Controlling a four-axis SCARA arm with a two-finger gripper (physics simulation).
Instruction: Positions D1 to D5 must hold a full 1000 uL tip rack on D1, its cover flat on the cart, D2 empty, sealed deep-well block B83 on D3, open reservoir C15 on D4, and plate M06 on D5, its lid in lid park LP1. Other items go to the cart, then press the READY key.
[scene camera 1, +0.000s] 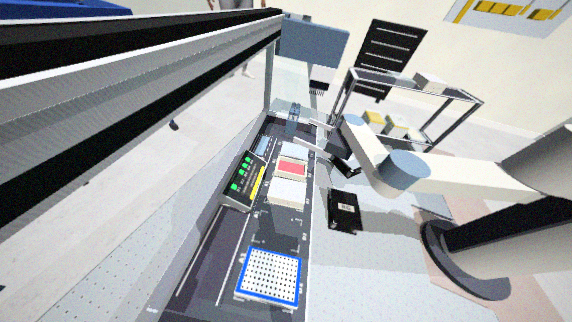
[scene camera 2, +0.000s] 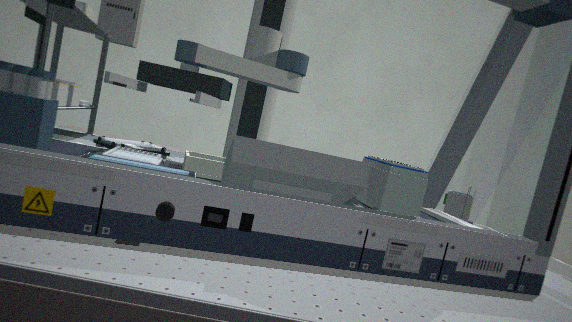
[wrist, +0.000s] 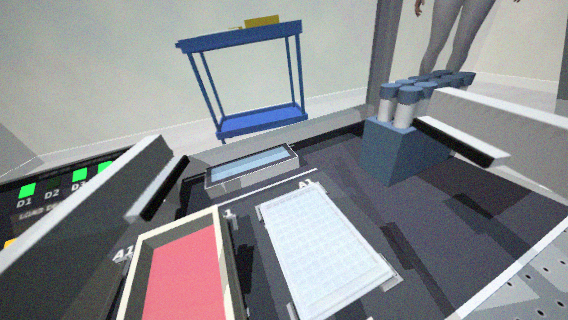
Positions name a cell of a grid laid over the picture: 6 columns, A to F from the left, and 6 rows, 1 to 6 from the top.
Labels:
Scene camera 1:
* gripper: D3
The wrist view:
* gripper: D3
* red-filled reservoir: C5
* clear well plate: D5
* blue tube rack: E3
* shallow trough: C4

